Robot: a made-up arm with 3 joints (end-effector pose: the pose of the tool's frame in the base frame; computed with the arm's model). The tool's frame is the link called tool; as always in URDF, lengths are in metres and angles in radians.
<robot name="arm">
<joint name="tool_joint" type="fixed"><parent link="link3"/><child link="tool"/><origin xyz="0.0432 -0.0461 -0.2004" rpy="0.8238 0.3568 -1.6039"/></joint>
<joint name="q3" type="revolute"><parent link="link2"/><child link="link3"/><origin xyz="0.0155 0.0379 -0.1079"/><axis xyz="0.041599 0.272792 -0.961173"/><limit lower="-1.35" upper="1.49" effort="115" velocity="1.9"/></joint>
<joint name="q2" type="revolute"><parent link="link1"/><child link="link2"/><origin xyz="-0.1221 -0.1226 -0.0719"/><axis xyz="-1 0 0"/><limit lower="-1.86" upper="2.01" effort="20" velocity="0.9"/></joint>
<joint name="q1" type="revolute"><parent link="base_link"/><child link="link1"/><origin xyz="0.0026 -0.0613 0.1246"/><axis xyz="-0.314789 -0.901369 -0.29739"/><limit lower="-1.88" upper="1.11" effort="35" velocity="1.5"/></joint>
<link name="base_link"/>
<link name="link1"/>
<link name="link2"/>
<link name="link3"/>
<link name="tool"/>
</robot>
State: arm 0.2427 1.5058 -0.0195
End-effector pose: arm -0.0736 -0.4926 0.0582 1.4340 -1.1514 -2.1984
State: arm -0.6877 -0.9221 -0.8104
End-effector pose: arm -0.1418 0.0979 -0.0056 2.4100 1.3772 0.3659
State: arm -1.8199 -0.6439 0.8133
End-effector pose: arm -0.2936 -0.1173 0.3187 -1.4068 -0.4601 -2.1828
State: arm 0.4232 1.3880 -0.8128
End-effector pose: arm 0.0027 -0.4802 0.0097 0.0538 -1.0525 -0.7227
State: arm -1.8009 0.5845 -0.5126
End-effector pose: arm -0.3407 -0.2892 0.0073 -0.6806 1.1809 -1.2775
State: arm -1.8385 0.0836 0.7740
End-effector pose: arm -0.3649 -0.2834 0.1919 -1.0147 -0.1548 -1.7573
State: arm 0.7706 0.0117 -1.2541
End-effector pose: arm 0.2075 -0.2002 -0.1264 1.1477 -0.6002 -0.5921
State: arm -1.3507 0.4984 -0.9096
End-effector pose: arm -0.3168 -0.2073 -0.0865 0.3512 1.1666 -0.4100
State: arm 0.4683 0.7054 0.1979
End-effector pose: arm -0.0088 -0.4309 -0.1430 1.4017 -0.3058 -2.1028
